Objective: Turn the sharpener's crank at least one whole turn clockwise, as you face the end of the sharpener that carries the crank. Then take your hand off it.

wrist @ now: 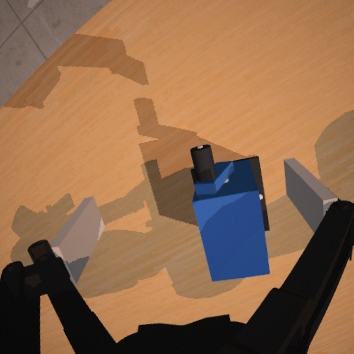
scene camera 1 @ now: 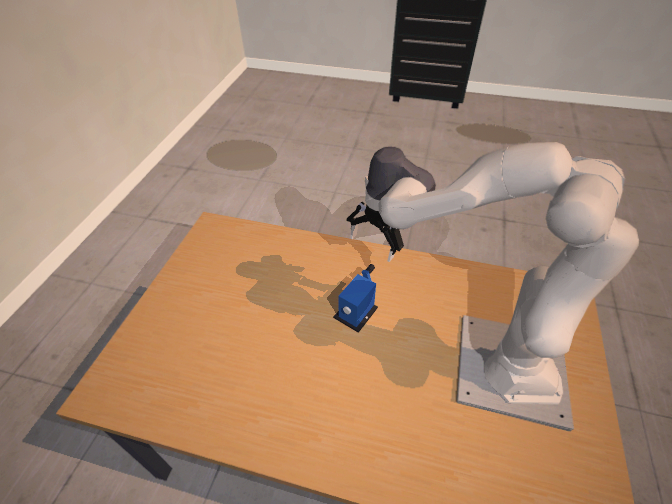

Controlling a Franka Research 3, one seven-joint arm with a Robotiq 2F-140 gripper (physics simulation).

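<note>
The blue sharpener [scene camera 1: 356,298] [wrist: 232,237] stands upright on its black base [scene camera 1: 349,323] near the middle of the wooden table. A white round spot shows on its near end in the scene view. The crank's blue arm [scene camera 1: 366,275] [wrist: 209,188] is at the far end and points upward. It carries the black crank handle [scene camera 1: 370,268] [wrist: 203,164]. My gripper [scene camera 1: 371,247] [wrist: 189,195] is wide open and empty. It hangs above and beyond the crank end, with its fingers apart from the handle. In the wrist view the handle shows between the two spread fingers, touching neither.
The wooden table [scene camera 1: 217,374] [wrist: 240,65] bears the arm's grey mounting plate [scene camera 1: 472,374] at the right. The white arm [scene camera 1: 534,170] reaches over the table's far side. A black drawer cabinet [scene camera 1: 434,53] stands on the floor by the back wall.
</note>
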